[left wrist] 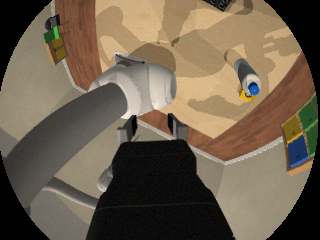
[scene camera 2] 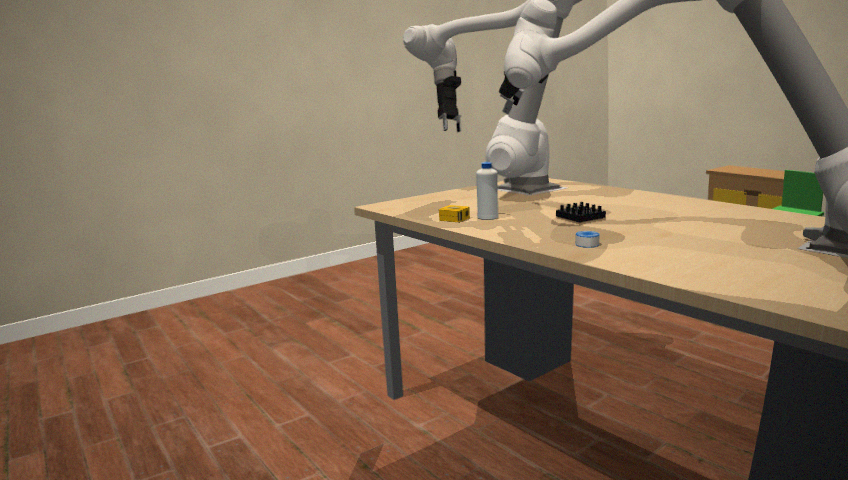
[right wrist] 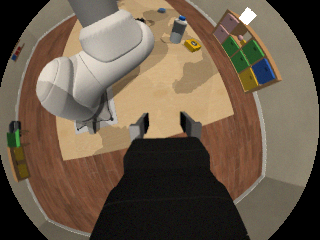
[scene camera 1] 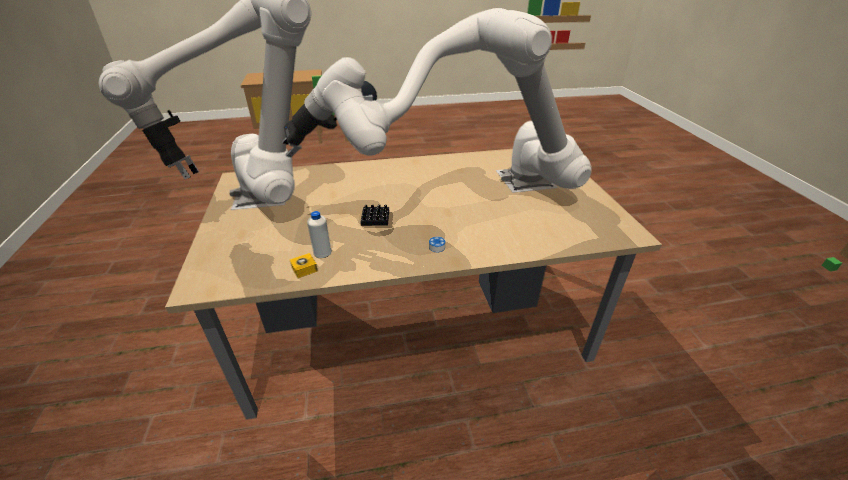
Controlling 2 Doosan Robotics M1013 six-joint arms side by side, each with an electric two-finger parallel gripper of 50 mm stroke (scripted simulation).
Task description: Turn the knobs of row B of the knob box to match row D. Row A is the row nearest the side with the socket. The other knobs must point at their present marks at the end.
Labels:
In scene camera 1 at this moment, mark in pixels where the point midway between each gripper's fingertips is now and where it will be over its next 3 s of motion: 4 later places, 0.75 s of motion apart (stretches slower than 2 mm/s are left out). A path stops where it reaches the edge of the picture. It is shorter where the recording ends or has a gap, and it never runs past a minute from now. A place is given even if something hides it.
My left gripper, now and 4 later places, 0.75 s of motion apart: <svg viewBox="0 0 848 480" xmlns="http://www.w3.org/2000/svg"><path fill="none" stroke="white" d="M286 149L296 155L321 172L345 187L371 201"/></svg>
My right gripper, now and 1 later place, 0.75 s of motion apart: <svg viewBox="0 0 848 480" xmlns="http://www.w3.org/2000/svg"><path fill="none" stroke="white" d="M192 175L174 176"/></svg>

